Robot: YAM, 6 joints.
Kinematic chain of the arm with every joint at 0, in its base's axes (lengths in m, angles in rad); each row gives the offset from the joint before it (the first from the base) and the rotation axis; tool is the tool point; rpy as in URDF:
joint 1: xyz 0 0 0.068 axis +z
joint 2: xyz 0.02 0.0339 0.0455 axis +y
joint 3: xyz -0.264 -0.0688 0 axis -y
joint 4: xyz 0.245 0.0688 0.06 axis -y
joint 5: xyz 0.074 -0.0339 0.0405 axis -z
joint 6: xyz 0.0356 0 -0.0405 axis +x
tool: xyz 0 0 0 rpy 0 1.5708 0
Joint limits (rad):
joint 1: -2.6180..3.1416
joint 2: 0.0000..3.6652
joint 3: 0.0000..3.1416
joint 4: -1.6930..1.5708
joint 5: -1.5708..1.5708
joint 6: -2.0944..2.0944
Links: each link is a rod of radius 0.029 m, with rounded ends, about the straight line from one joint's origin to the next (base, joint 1, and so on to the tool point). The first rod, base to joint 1, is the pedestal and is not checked.
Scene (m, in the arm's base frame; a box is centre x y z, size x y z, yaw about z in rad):
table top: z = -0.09
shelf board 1: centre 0.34 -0.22 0 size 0.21 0.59 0.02 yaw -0.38
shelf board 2: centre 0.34 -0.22 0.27 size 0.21 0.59 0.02 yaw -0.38
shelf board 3: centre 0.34 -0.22 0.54 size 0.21 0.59 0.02 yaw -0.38
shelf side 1: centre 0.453 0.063 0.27 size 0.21 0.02 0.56 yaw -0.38
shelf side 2: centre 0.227 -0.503 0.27 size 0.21 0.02 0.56 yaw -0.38
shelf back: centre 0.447 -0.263 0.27 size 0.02 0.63 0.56 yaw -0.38
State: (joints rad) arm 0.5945 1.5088 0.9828 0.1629 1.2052 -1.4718
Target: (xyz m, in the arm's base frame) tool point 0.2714 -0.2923 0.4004
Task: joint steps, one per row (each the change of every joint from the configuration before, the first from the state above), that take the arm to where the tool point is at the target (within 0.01 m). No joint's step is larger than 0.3 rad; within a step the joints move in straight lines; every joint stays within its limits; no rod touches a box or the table.
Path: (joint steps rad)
1: -0.2651 -0.1924 -0.0355 -0.2054 0.1219 0.0195
2: -0.2651 -0.1924 -0.0354 -0.2054 0.1218 0.0194
3: -0.2651 -0.1924 -0.0355 -0.2053 0.1219 0.0195
4: -0.2519 0.0926 0.0763 0.2084 -0.1023 -0.0195
5: -0.2519 0.0925 0.0762 0.2085 -0.1023 -0.0194
6: -0.2519 0.0926 0.0763 0.2085 -0.1023 -0.0195
7: 0.1078 0.2526 0.2150 0.0612 -0.0576 0.0000
8: 0.1078 0.2525 0.2151 0.0612 -0.0576 0.0000

